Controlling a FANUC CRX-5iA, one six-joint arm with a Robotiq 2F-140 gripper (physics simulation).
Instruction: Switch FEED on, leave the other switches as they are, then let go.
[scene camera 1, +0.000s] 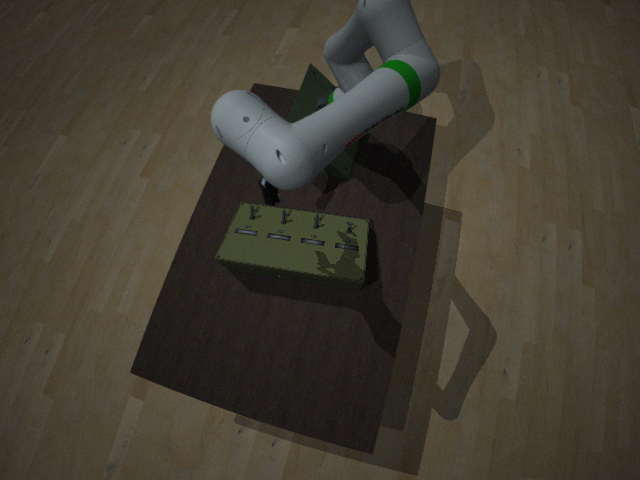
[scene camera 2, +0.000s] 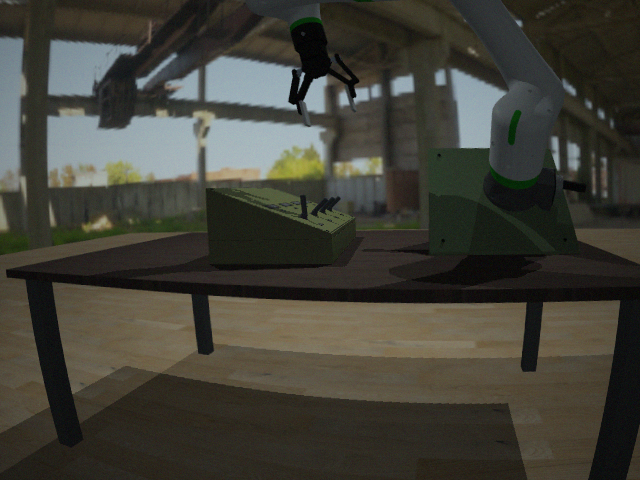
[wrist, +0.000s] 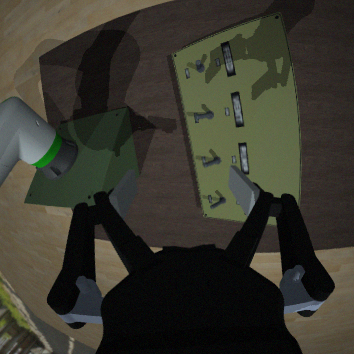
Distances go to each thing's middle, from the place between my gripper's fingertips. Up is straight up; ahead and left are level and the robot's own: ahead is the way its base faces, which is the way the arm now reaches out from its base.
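Switch box (scene camera 1: 328, 254) located 250 mm below my hand, 100 mm ahead of it and 40 mm to the left of it.
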